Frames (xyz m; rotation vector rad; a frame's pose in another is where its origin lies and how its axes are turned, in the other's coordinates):
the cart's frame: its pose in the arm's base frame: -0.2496 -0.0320 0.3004 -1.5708 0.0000 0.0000
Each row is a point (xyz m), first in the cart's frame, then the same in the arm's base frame.
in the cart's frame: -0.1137 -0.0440 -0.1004
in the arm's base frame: -0.3633 -0.1324 0.3444
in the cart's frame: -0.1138 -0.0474 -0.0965
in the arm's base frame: -0.3634 -0.1285 0.3478
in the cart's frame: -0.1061 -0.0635 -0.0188
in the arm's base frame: -0.3557 -0.0508 0.3639
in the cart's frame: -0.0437 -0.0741 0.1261
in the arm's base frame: -0.2933 0.0941 0.3745
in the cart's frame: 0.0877 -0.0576 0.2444
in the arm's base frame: -0.1619 0.2124 0.3580
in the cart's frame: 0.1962 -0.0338 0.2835
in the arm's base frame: -0.0534 0.2515 0.3342
